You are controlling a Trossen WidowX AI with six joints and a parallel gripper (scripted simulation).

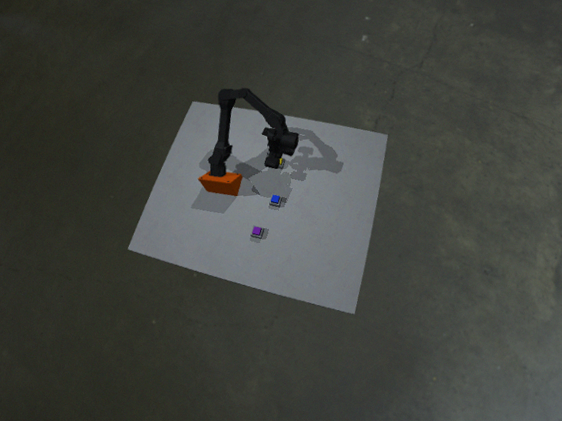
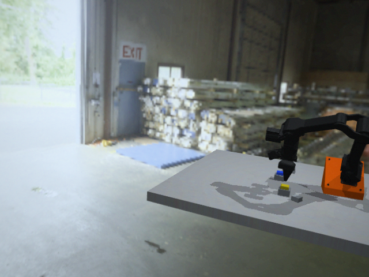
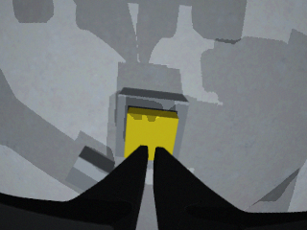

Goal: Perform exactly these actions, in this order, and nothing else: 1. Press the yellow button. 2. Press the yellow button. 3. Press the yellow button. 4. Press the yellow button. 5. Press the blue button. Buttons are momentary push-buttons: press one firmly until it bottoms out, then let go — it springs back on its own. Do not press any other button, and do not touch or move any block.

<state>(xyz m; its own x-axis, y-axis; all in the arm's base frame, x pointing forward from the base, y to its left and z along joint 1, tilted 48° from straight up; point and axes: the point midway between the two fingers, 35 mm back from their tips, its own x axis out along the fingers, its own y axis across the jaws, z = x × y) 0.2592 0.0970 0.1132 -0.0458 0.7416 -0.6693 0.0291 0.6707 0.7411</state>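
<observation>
The yellow button is 30 mm below my gripper tip. Also, from my gripper tip: small grey block: 50 mm to the left, 50 mm below, 50 mm behind; blue button: 200 mm to the right, 30 mm below, 30 mm ahead; purple button: 360 mm to the right, 30 mm below, 10 mm behind.
</observation>
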